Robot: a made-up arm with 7 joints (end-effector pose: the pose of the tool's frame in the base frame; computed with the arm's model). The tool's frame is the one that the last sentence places.
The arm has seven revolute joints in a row. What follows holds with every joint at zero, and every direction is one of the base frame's. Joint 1 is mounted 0.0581 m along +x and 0.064 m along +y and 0.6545 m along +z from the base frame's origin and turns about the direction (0.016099, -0.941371, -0.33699), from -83.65 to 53.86 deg. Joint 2 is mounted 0.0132 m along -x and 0.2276 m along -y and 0.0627 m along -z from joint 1 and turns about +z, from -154.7 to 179.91 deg. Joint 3 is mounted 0.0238 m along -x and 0.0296 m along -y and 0.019 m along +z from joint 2 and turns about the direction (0.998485, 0.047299, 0.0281), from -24.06 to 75.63 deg. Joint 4 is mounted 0.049 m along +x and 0.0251 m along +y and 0.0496 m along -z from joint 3 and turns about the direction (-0.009, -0.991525, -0.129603), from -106 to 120.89 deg. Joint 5 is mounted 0.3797 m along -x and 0.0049 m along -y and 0.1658 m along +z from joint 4 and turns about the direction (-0.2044, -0.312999, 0.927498), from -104.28 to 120.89 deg. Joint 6 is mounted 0.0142 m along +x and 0.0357 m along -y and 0.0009 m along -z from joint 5 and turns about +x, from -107.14 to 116.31 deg. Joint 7 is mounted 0.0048 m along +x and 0.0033 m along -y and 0.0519 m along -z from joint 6 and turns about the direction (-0.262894, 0.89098, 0.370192), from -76.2 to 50.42 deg. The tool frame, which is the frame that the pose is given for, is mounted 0.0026 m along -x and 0.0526 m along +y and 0.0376 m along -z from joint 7; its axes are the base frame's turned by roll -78.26, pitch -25.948 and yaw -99.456 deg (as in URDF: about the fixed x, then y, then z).
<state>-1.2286 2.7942 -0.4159 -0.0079 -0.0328 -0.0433 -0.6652</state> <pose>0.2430 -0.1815 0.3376 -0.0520 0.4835 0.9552</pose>
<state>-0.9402 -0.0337 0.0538 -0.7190 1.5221 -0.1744 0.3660</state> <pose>0.1662 -0.2118 0.8750 -1.5023 0.0632 0.4986</pose>
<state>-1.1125 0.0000 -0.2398 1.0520 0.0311 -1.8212 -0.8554</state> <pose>-0.1991 -0.4103 0.6786 -0.7960 -1.4407 -1.9250</pose>
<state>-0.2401 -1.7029 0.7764 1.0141 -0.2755 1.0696 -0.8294</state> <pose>0.2279 0.1196 0.4832 2.4450 -0.1388 -1.5992</pose>
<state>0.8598 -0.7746 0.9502 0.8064 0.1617 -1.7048 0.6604</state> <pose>0.1076 0.1875 0.3713 0.1915 -1.9739 1.6862</pose>
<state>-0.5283 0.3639 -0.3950 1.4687 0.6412 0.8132 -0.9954</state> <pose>-0.2240 -0.2950 0.3195 0.2672 0.3095 -0.5147</pose>
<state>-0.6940 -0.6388 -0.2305 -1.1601 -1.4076 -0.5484 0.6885</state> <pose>0.2664 -0.0311 0.9316 0.9070 -0.8269 -0.6791</pose>
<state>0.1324 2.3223 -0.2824 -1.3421 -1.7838 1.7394 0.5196</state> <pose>-0.1188 -0.0652 0.9047 -1.4681 0.6677 -1.1415</pose>
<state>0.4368 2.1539 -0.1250 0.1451 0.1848 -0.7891 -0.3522</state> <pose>0.2085 -0.4195 0.6613 -0.2527 -1.2953 -0.5794</pose>
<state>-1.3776 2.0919 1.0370 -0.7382 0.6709 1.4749 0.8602</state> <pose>0.3407 0.0517 0.3108 -0.9090 0.3103 -2.4621</pose>
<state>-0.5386 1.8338 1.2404 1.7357 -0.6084 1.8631 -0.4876</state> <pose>-0.1796 -0.4779 0.7117 -1.1982 -2.3781 -0.7663</pose>
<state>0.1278 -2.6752 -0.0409 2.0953 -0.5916 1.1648 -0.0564</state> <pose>0.0841 -0.2584 0.1984 -0.4702 1.2498 2.5233</pose>
